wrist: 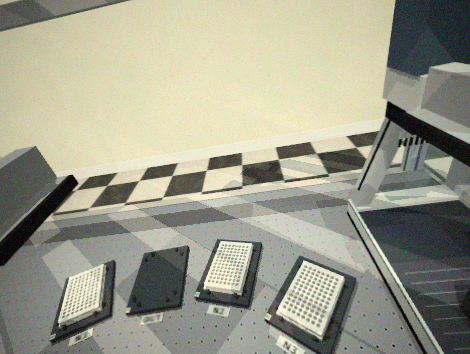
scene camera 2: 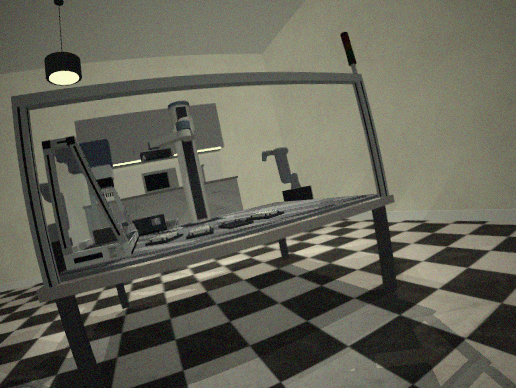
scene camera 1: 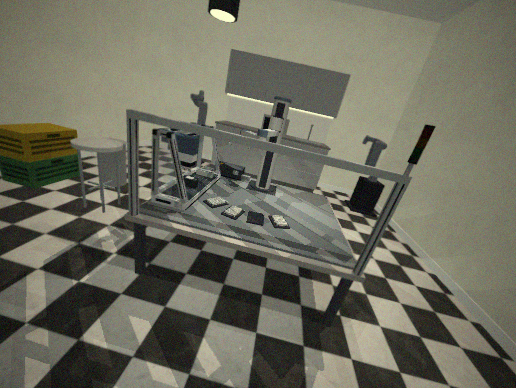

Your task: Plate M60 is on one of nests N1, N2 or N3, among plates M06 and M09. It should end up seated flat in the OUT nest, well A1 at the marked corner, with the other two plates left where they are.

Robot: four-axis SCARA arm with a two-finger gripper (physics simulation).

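Frame: origin at the arm's base, x ahead, y up, z right, level; centimetres.
Seen in the pictures: gripper, between the fingertips: (wrist: 226, 132) (scene camera 2: 159, 154) (scene camera 1: 239, 146); arm's base, origin of its link: (scene camera 2: 201, 223) (scene camera 1: 261, 188).
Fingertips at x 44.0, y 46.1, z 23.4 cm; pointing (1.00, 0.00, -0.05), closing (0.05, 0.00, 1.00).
Observation:
Pixels of each thing's middle, then the offset from my fingertips to it. "pt": a spot on its surface instead.
- N1, middle of its body: (wrist: 84, 292) (scene camera 2: 264, 213) (scene camera 1: 279, 220) dx +23.6, dy -42.9, dz -44.4 cm
- N2, middle of its body: (wrist: 229, 265) (scene camera 2: 200, 230) (scene camera 1: 233, 210) dx +27.0, dy -42.9, dz -9.5 cm
- N3, middle of its body: (wrist: 311, 295) (scene camera 2: 164, 236) (scene camera 1: 216, 201) dx +18.2, dy -42.9, dz +6.9 cm
- dark OUT nest, middle of its body: (wrist: 159, 275) (scene camera 2: 235, 223) (scene camera 1: 255, 217) dx +26.8, dy -43.7, dz -26.8 cm
- slanted-post frame, a spot on its surface: (scene camera 2: 95, 187) (scene camera 1: 176, 168) pt dx +41.0, dy -16.1, dz +29.7 cm
- dark box, a spot on its surface: (scene camera 2: 149, 224) (scene camera 1: 231, 172) pt dx -47.5, dy -38.3, dz +13.0 cm
Three white well plates sit on dark nests: one on N1 (wrist: 82, 295) (scene camera 1: 279, 221), one on N2 (wrist: 229, 267) (scene camera 1: 233, 212), one on N3 (wrist: 312, 299) (scene camera 1: 216, 202). No plate name is readable, so I cannot tell which is M60. The dark OUT nest (wrist: 159, 277) (scene camera 1: 255, 218) (scene camera 2: 236, 223) is bare, between N1 and N2, with a small pale mark at its lower-left corner in the wrist view. My gripper (wrist: 226, 132) is open and empty, its two fingers wide apart at the left and right of the wrist view, high above the table and apart from the plates.
The arm's column (scene camera 1: 267, 162) (scene camera 2: 191, 175) stands behind the nests. A slanted-post frame (scene camera 1: 177, 167) (scene camera 2: 95, 187) with a dark bed (wrist: 420, 250) stands beside N3. A dark box (scene camera 1: 232, 170) (scene camera 2: 149, 224) is behind. A rail frame (scene camera 1: 300, 152) (scene camera 2: 200, 80) runs along the table's front.

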